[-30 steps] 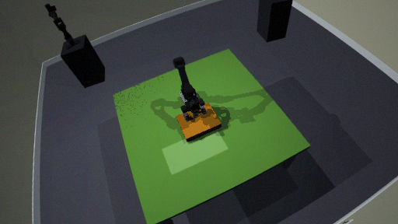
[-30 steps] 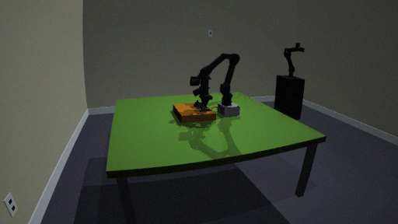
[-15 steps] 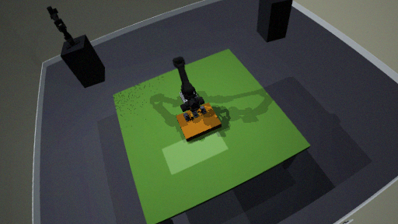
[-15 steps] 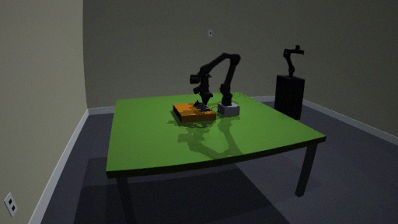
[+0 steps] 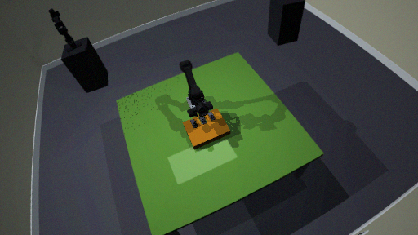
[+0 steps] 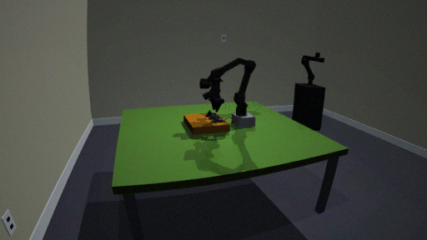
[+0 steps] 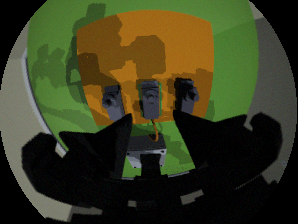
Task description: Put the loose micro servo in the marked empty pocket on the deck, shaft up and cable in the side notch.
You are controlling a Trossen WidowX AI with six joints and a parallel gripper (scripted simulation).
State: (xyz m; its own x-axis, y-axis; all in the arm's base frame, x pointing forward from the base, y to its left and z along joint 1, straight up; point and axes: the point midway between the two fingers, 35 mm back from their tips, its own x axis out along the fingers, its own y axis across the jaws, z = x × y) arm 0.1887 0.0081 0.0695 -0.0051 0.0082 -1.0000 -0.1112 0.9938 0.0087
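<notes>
The orange deck is 11 cm ahead of my gripper tip, 8 cm below it and 1 cm to the left of it.
</notes>
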